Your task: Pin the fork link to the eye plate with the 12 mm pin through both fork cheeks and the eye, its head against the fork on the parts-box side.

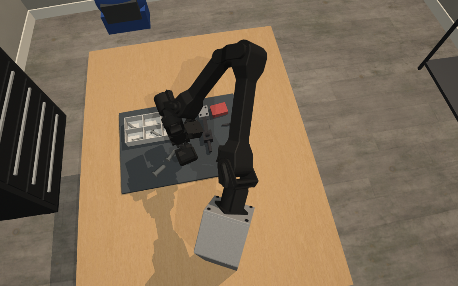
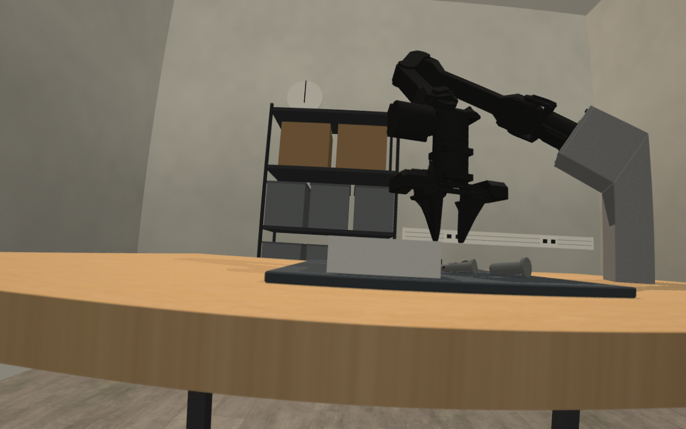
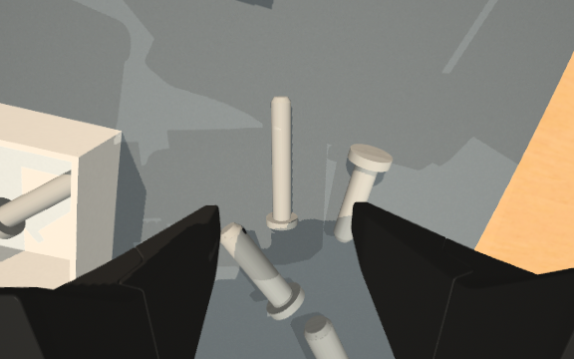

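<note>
Right now my hand is 7 cm above the long thin pin. Round my hand: grey eye plate 12 cm to the right, 7 cm below, 3 cm ahead; parts box 16 cm ahead, 7 cm below, 5 cm to the left; dark mat 8 cm below, 6 cm ahead, 2 cm to the right.
</note>
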